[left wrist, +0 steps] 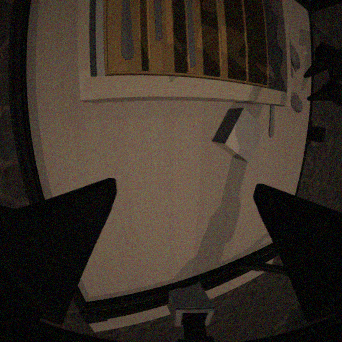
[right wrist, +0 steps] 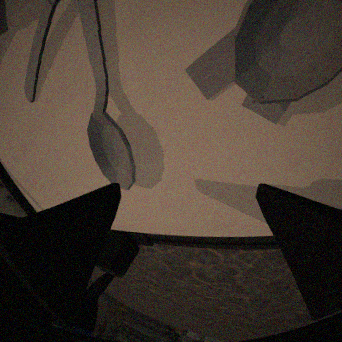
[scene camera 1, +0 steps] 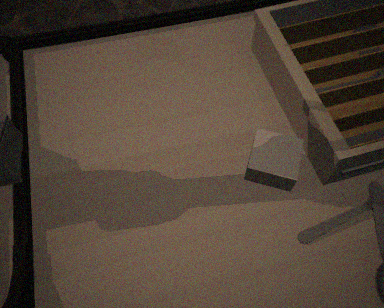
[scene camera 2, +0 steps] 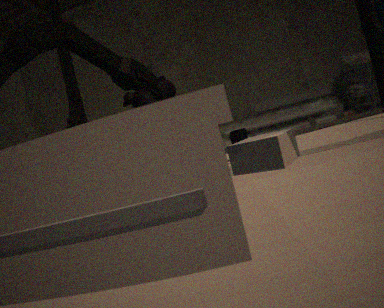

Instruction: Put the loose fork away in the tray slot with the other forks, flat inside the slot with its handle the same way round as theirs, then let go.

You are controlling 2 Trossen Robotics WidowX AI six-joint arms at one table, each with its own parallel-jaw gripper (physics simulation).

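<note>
The tray [scene camera 1: 290, 65] [left wrist: 175, 90] has long parallel slots. In the left wrist view, slender grey utensils [left wrist: 127, 35] [left wrist: 191, 40] lie in some slots; their heads are out of view, so I cannot tell which are forks. A loose utensil handle [scene camera 1: 335, 222] [left wrist: 271, 120] lies beside the tray; whether it is the fork's is unclear. My left gripper [left wrist: 186, 188] is open and empty, over the table short of the tray. My right gripper [right wrist: 189, 190] [left wrist: 305, 87] is open and empty, beside a spoon [right wrist: 111, 150], whose bowl lies near one fingertip.
A pale block [scene camera 1: 275, 157] [left wrist: 240, 132] stands close to the tray's near corner. In the right wrist view, a thin handle [right wrist: 40, 60] lies near the spoon, and a large round bowl shape [right wrist: 300, 50] is at the upper right. A large flat panel [scene camera 2: 125, 160] fills much of scene camera 2.
</note>
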